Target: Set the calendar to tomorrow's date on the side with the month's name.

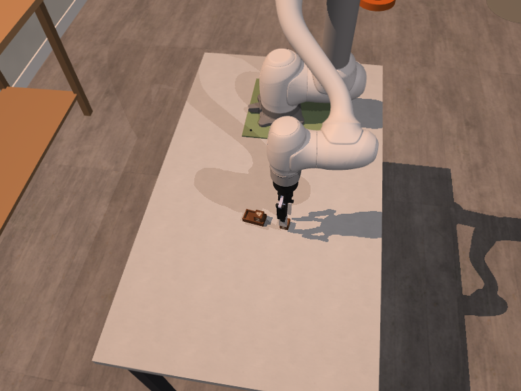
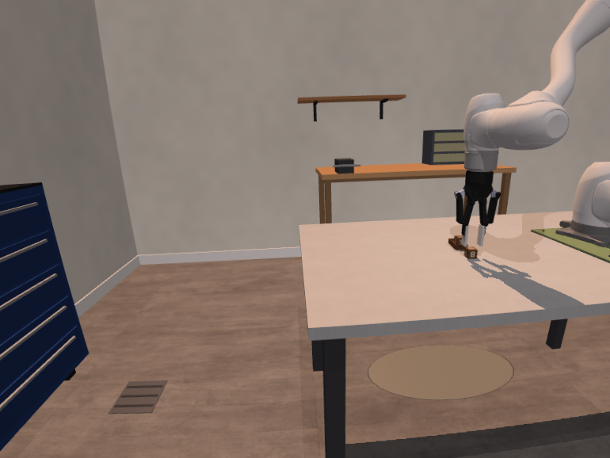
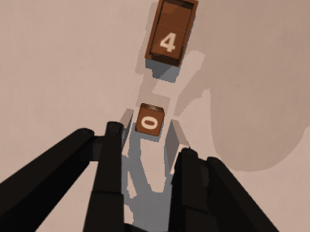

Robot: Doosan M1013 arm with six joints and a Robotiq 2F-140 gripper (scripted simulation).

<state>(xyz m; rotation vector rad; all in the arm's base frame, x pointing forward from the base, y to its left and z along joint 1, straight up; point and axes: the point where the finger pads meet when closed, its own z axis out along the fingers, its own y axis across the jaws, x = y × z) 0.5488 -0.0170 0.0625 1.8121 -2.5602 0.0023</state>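
My hand is 6 cm above the brown digit cube. From my hand the other things lie so: tray 3 cm behind, 10 cm to the right, 6 cm below.
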